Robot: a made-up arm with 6 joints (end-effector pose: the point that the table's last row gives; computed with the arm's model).
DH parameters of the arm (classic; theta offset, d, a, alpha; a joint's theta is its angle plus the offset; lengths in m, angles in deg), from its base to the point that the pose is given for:
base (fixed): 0 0.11 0 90
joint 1: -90 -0.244 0.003 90
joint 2: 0 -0.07 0.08 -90
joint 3: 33.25 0 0.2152 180
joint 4: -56.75 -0.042 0.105 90
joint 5: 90 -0.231 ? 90
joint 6: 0 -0.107 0.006 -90
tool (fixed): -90 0.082 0 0
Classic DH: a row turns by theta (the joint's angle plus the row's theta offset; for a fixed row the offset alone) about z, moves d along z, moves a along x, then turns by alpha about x.
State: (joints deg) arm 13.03 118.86 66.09 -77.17 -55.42 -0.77
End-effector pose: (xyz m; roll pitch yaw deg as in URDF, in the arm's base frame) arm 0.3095 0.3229 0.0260 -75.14 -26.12 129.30
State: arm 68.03 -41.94 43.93 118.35 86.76 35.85
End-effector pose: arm 0.3107 0.2928 0.1389 37.81 -14.39 126.46
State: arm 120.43 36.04 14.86 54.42 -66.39 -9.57
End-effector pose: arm 0.2273 0.0640 0.5311 66.87 -5.60 -116.46
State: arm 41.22 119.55 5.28 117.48 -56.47 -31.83
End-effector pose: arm -0.0403 -0.0937 0.1498 -52.47 -36.70 -177.58
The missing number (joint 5, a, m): 0.074
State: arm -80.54 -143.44 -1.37 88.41 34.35 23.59
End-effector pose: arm 0.1655 0.4464 0.1070 -156.90 -9.27 2.24
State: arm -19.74 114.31 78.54 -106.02 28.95 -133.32
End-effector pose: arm 0.2323 0.5045 -0.1244 157.84 5.37 -164.70
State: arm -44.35 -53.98 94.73 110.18 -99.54 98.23
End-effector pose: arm 0.1551 0.4491 -0.1422 22.35 26.11 -136.72
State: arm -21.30 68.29 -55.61 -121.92 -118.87 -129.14
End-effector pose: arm 0.3206 0.1057 -0.0624 -78.89 -42.54 -85.69
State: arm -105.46 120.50 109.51 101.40 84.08 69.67
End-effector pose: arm 0.0788 0.2416 -0.2457 143.87 -7.59 -150.22
